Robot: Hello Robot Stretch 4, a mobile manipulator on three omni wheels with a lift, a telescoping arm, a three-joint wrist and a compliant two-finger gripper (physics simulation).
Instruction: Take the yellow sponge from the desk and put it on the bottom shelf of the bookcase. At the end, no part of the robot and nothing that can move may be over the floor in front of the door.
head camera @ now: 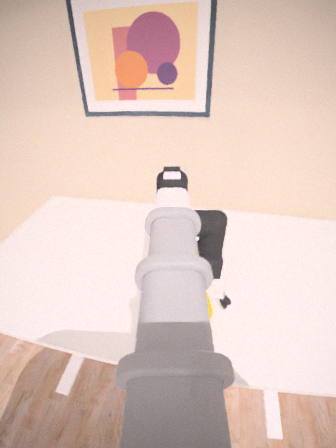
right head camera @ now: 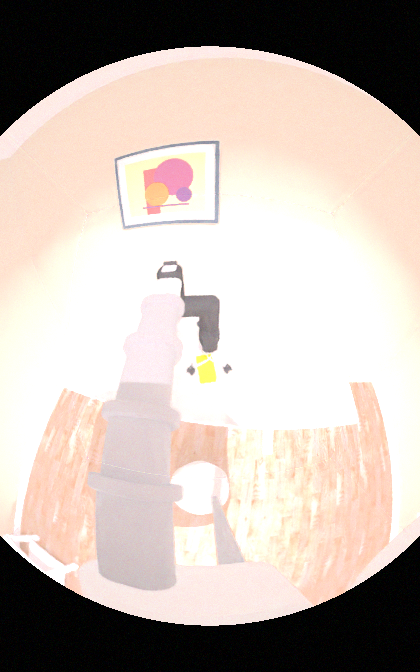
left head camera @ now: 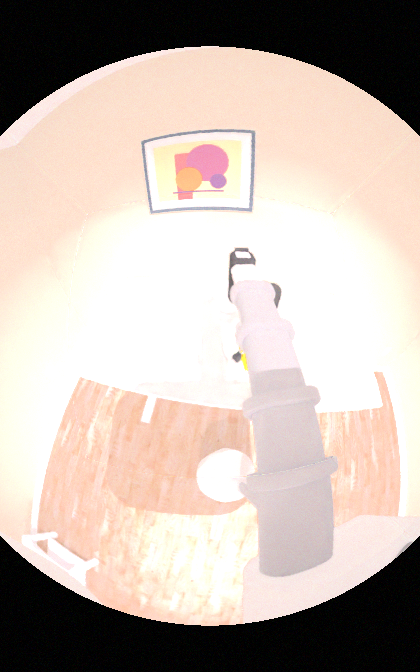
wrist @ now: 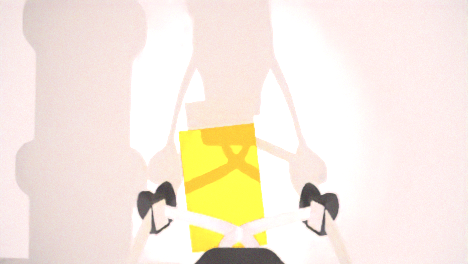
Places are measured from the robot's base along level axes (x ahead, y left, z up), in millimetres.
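Where they show: gripper, fingertip midpoint: [wrist: 237, 198].
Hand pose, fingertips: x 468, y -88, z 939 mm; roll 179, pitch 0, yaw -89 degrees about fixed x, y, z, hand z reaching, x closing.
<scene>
After its pixels a point has its place.
The yellow sponge [head camera: 209, 306] {x 452, y -106, z 967 mm} [left head camera: 244, 360] [right head camera: 207, 372] [wrist: 222, 200] {x 473, y -75, z 967 mm} lies on the white desk [head camera: 75, 270] {x 624, y 352, z 923 mm}. In the head camera view the arm hides most of it. My gripper [right head camera: 209, 369] [wrist: 237, 198] {x 468, y -88, z 939 mm} points down over the sponge and is open, with one dark fingertip on each side of it. In the wrist view there is a gap between each fingertip and the sponge. The gripper's shadow falls across the sponge and the desk. The height of the fingertips above the desk is hard to tell. The bookcase and the door do not show clearly in these views.
My telescoping arm [head camera: 175, 300] {x 213, y -2, z 1356 mm} [left head camera: 272, 350] [right head camera: 145, 370] reaches out over the desk. A framed picture [head camera: 145, 55] {x 1090, y 92, z 1574 mm} hangs on the wall behind. A round white object [left head camera: 225, 475] [right head camera: 200, 487] is on the wooden floor before the desk. A white frame [left head camera: 65, 557] stands at the lower left.
</scene>
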